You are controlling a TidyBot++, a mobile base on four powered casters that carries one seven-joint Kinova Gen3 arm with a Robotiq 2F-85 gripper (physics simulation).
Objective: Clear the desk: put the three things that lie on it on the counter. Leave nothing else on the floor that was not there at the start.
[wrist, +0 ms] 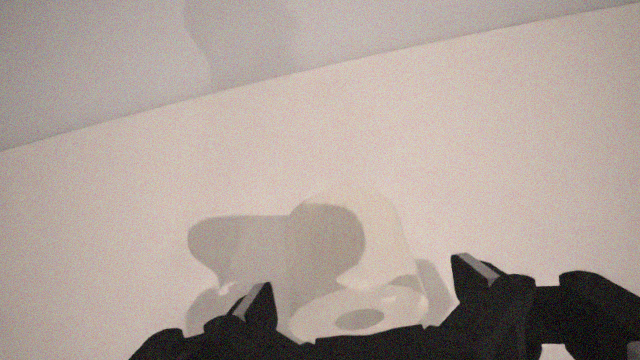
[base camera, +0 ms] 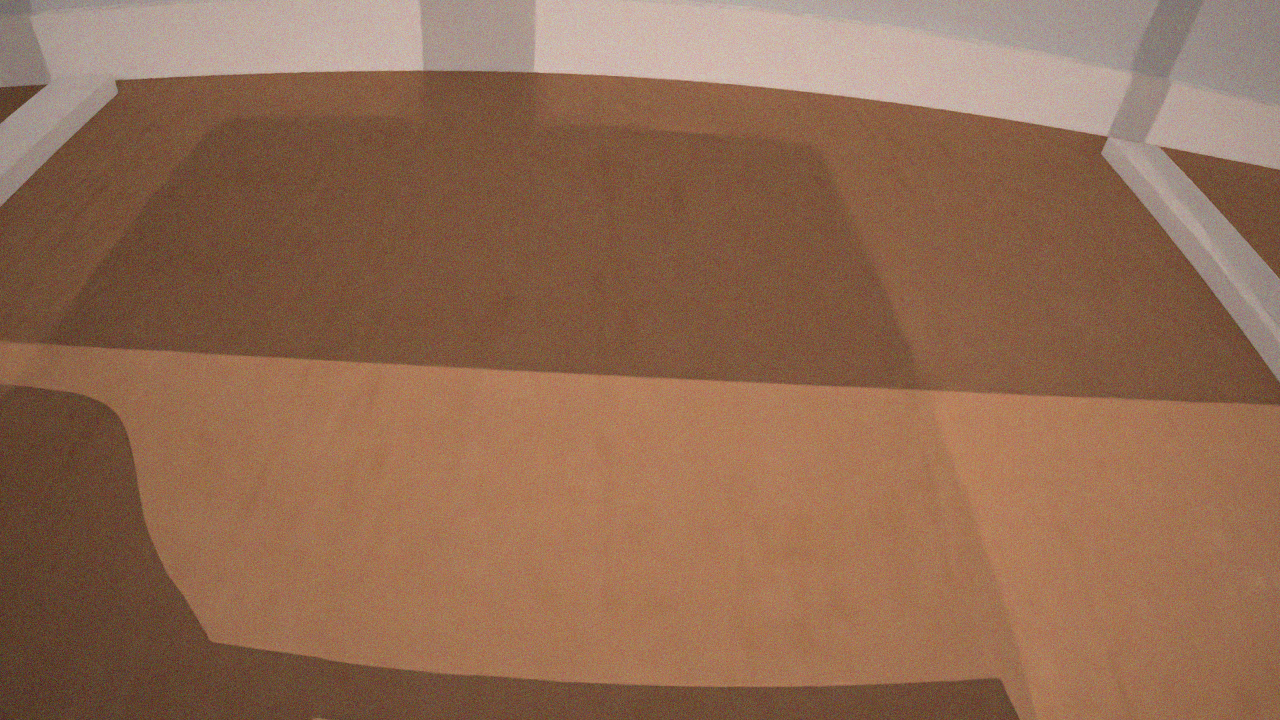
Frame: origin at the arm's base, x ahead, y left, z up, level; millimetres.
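Seen in the pictures: gripper, between the fingertips: (wrist: 362,288).
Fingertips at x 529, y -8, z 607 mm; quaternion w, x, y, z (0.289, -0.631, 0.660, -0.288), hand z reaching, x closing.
A point is followed by its place in that frame.
In the wrist view a whitish paper roll (wrist: 382,235) @[x 550, y -23, z 617 mm] is on a pale table top (wrist: 500,125) @[x 688, y -164, z 553 mm]. Its round end with a dark centre hole faces the camera, and a shadow covers much of its left side. My gripper (wrist: 362,288) @[x 529, y -8, z 607 mm] is open and empty. Its two fingertips show to the left and right of the roll's image, and the gripper's body hides the lowest part of the view. Whether the fingertips are level with the roll, I cannot tell. The base camera does not show the gripper, the table top or any of the three things.
In the base camera view white legs or rails (base camera: 44,120) (base camera: 1190,232) @[x 675, y -594, z -373 mm] stand at the left and right over the brown floor (base camera: 581,501) @[x 351, y -3, z -397 mm]. A wall with a white lower band (base camera: 698,44) @[x 908, y -91, z -352 mm] runs across the back. Broad shadows lie on the floor. A grey wall (wrist: 100,55) @[x 910, y 280, z 638 mm] rises behind the table top.
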